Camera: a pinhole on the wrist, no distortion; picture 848 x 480 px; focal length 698.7 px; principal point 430.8 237.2 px. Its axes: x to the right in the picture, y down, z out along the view. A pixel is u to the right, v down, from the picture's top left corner.
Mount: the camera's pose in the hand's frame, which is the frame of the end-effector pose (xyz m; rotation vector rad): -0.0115 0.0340 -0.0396 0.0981 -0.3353 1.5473
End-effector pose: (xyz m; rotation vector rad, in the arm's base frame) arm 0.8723 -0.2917 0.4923 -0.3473 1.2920 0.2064
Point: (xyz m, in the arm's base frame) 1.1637 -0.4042 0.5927
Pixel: 92 140
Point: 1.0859 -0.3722 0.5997
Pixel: 109 216
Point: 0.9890 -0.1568 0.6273
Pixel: 732 428
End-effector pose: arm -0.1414 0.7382 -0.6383 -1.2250 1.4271 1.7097
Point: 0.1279 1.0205 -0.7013
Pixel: outside the picture
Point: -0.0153 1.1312 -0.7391
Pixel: 162 122
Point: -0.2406 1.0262 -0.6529
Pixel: 577 61
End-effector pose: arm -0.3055 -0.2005 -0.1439 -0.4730 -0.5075 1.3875
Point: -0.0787 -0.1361 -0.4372
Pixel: behind the camera
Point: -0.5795 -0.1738 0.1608
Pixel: 645 85
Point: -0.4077 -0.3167 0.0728
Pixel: 393 372
